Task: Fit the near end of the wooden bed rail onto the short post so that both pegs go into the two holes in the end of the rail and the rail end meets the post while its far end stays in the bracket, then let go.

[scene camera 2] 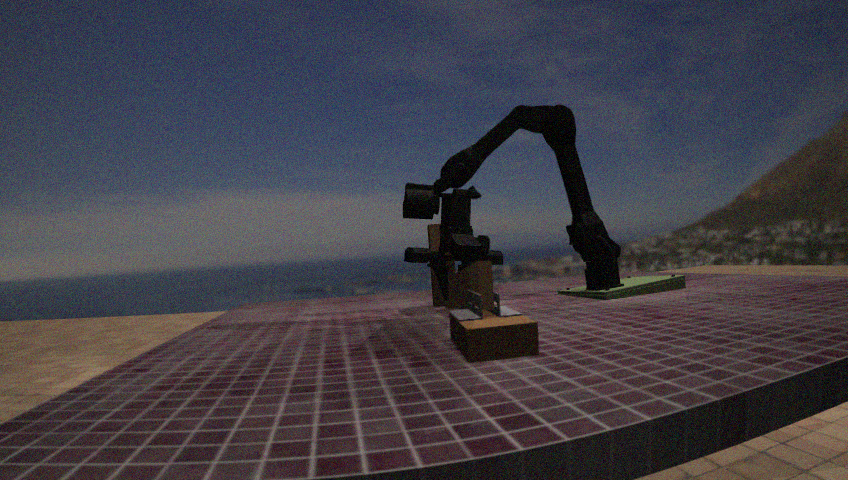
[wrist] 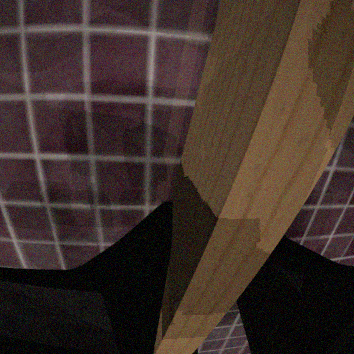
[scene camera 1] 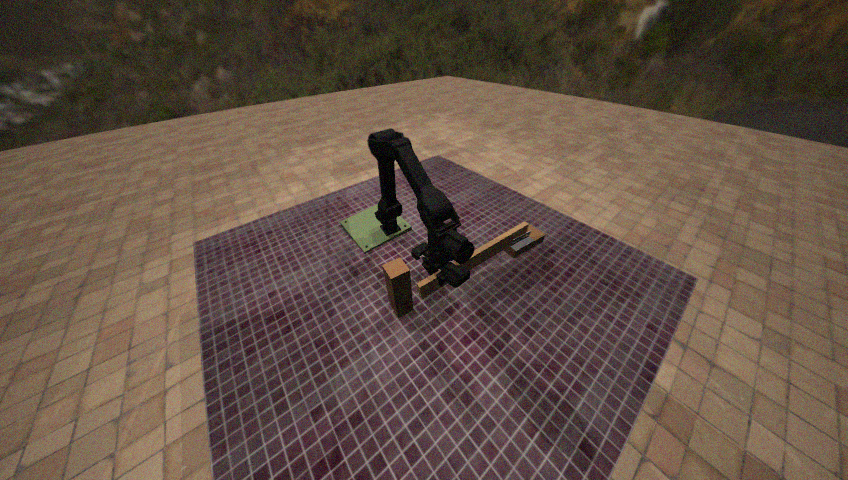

Labels:
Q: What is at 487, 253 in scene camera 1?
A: A wooden bed rail.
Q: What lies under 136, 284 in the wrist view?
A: The gripper.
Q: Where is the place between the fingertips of the gripper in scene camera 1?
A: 438, 283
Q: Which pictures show the gripper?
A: Scene camera 2, the wrist view and scene camera 1: all of them.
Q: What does the gripper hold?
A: A wooden bed rail.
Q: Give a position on a wooden bed rail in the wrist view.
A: At 265, 123

